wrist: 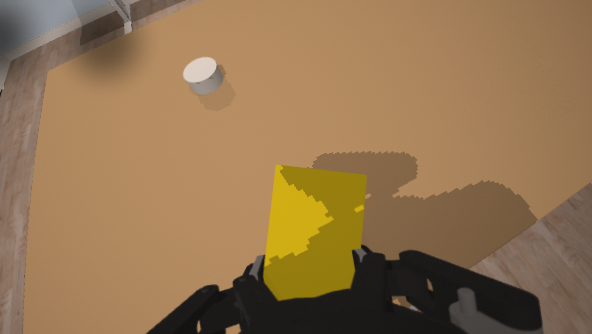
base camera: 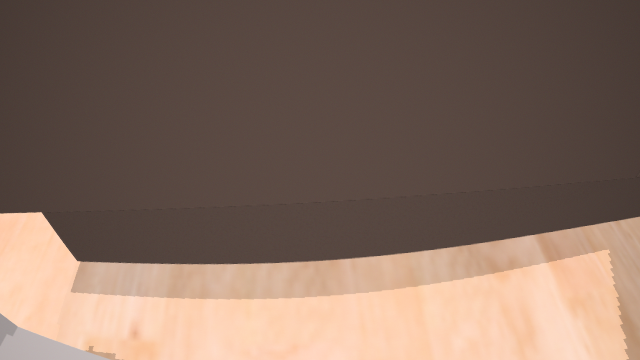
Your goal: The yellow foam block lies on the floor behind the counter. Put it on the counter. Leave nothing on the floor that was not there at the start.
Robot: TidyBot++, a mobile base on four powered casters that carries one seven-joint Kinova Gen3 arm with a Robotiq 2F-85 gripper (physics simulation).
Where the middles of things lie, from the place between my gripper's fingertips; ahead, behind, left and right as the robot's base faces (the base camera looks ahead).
My hand is 20 mm short of the yellow foam block point(wrist: 316, 219), 10 mm to the left of it and 10 mm below it. Also, from my hand: white cylinder point(wrist: 203, 75) 280 mm ahead, 80 mm to the left, 40 mm below.
